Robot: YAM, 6 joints.
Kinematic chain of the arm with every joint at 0, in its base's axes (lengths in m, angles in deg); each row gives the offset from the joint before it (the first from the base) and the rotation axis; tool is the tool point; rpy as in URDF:
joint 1: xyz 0 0 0.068 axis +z
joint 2: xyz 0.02 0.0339 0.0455 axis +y
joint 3: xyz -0.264 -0.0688 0 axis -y
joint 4: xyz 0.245 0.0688 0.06 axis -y
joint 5: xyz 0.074 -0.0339 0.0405 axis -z
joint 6: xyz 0.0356 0 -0.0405 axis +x
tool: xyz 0 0 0 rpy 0 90 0
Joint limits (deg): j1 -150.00..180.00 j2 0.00..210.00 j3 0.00..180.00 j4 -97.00..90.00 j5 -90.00..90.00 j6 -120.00..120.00
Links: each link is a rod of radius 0.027 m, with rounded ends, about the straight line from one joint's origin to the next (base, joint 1, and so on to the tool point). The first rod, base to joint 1, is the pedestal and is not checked.
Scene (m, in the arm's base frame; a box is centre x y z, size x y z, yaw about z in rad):
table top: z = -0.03
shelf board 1: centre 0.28 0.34 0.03 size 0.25 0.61 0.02 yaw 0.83
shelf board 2: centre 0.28 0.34 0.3 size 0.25 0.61 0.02 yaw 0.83
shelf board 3: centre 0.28 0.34 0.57 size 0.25 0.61 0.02 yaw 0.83
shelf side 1: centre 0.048 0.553 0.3 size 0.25 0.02 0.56 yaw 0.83
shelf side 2: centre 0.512 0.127 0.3 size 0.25 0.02 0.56 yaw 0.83
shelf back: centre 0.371 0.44 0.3 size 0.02 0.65 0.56 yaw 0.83
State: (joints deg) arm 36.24 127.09 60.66 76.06 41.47 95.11
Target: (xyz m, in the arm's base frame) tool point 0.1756 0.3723 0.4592
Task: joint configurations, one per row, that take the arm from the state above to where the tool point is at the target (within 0.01 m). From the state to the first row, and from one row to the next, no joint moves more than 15 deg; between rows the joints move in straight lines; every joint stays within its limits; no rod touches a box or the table.
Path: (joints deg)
1: 35.97 114.80 48.53 73.29 51.18 92.84
2: 35.70 102.51 36.40 70.53 60.88 90.57
3: 35.43 90.22 24.26 67.76 70.59 88.30
4: 35.16 77.93 12.13 64.99 80.29 86.04
5: 34.89 65.64 0.00 62.23 90.00 83.77
6: 44.38 67.95 12.30 67.29 79.71 86.04
7: 53.87 70.26 24.60 72.35 69.43 88.30
8: 63.36 72.57 36.90 77.42 59.14 90.57
9: 72.84 74.88 49.20 82.48 48.85 92.84
10: 82.33 77.19 61.50 87.54 38.57 95.11
11: 77.42 87.94 73.44 82.50 37.43 95.11
12: 72.51 98.69 85.38 77.45 36.30 95.11
13: 67.60 109.44 97.32 72.41 35.17 95.11

